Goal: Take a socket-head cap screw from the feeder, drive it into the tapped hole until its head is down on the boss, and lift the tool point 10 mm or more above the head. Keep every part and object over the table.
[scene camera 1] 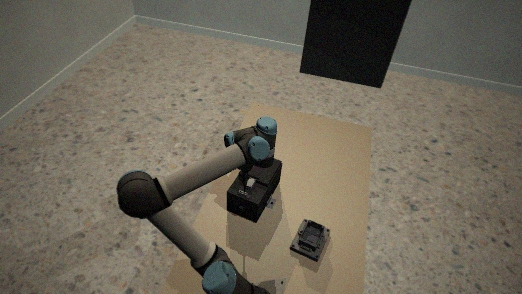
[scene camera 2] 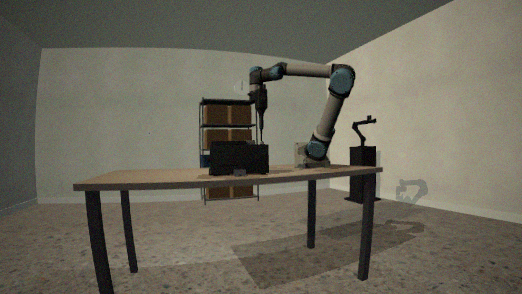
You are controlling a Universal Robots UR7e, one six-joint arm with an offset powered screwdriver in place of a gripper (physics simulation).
Observation:
I see a black feeder box (scene camera 1: pixel 258 193).

